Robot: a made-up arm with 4 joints. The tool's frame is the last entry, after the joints.
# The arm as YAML. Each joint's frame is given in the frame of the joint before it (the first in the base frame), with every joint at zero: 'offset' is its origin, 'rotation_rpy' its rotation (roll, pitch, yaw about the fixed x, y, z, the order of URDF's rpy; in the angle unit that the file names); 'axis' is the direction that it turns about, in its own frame. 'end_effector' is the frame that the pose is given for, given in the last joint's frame.
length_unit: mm
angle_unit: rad
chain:
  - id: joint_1
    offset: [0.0, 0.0, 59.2]
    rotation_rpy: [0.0, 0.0, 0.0]
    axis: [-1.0, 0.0, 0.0]
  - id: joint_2
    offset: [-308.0, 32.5, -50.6]
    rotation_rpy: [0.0, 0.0, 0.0]
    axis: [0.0, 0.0, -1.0]
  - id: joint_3
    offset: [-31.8, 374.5, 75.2]
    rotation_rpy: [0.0, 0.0, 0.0]
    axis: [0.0, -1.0, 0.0]
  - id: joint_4
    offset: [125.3, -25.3, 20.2]
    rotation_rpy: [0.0, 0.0, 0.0]
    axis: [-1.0, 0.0, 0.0]
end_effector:
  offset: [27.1, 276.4, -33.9]
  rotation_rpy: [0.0, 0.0, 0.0]
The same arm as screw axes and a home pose.
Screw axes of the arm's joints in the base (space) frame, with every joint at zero. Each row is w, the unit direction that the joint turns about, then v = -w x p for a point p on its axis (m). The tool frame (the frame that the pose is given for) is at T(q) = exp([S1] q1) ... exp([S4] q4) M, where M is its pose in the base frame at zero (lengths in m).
S1 = (-1, 0, 0, 0.0000, -0.0592, 0.0000)
S2 = (0, 0, -1, -0.0325, -0.3080, 0.0000)
S3 = (0, -1, 0, 0.0838, 0.0000, 0.3398)
S4 = (-1, 0, 0, 0.0000, -0.1040, 0.3817)
M =
1 0 0 -0.1874
0 1 0 0.6581
0 0 1 0.0701
0 0 0 1

